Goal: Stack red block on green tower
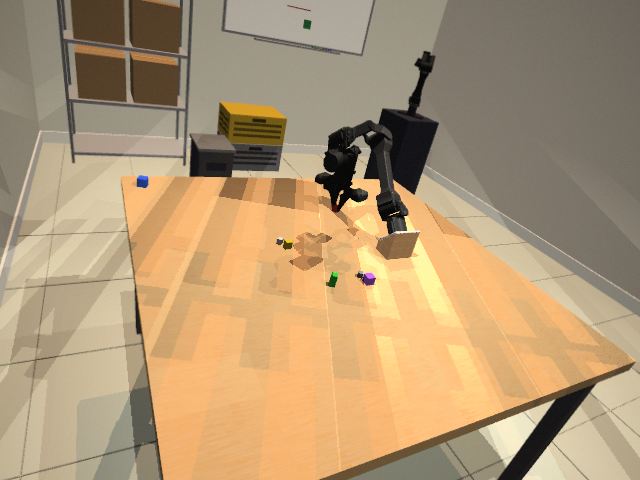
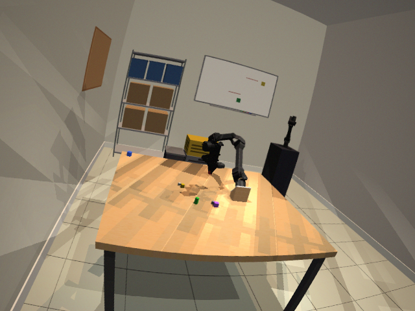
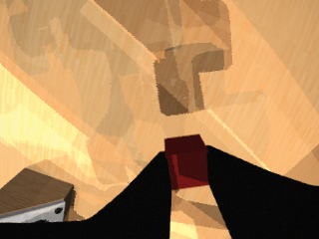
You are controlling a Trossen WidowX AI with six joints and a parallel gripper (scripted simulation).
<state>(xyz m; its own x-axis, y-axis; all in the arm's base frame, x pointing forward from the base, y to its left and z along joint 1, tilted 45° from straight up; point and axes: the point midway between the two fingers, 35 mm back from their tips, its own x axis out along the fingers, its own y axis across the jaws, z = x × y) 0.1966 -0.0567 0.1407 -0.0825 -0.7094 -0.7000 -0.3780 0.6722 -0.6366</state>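
Right now the small grey block is 24 cm to the left of my gripper tip, 11 cm below it and 3 cm ahead of it. Round my gripper tip: small white block 19 cm ahead, 11 cm below, 1 cm to the right; then red block right at my gripper tip; then yellow block 18 cm ahead, 10 cm below, 2 cm to the left.
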